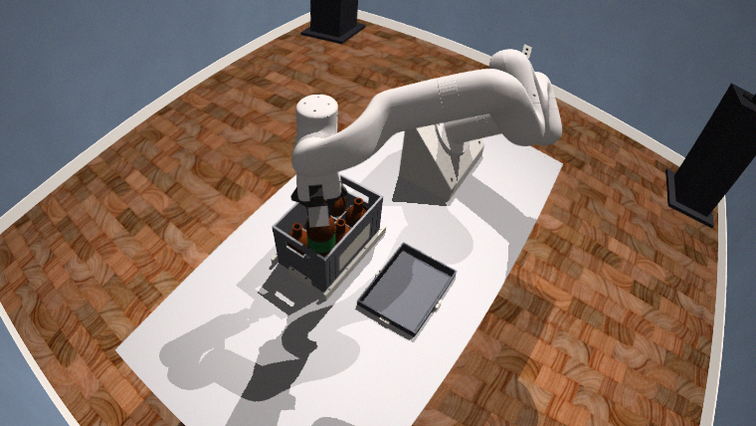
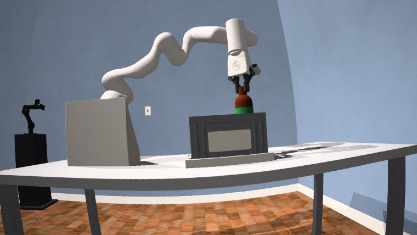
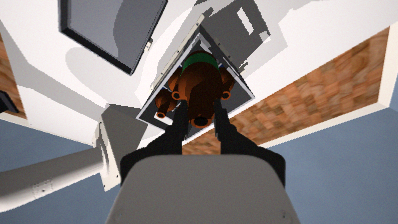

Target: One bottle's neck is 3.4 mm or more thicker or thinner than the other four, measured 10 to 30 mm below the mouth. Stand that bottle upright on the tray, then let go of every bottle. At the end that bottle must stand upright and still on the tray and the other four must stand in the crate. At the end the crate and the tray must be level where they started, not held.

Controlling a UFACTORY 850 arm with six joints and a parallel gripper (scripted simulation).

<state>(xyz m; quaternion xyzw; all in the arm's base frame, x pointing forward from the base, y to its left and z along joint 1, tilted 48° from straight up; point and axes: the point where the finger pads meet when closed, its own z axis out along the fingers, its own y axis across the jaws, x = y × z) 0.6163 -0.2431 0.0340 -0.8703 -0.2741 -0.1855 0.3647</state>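
My hand is 7 cm above the bottle. The rest, counted from my hand: dark grey crate (21 cm below, 9 cm behind, 3 cm to the right); dark tray (28 cm below, 24 cm to the left, 7 cm behind).
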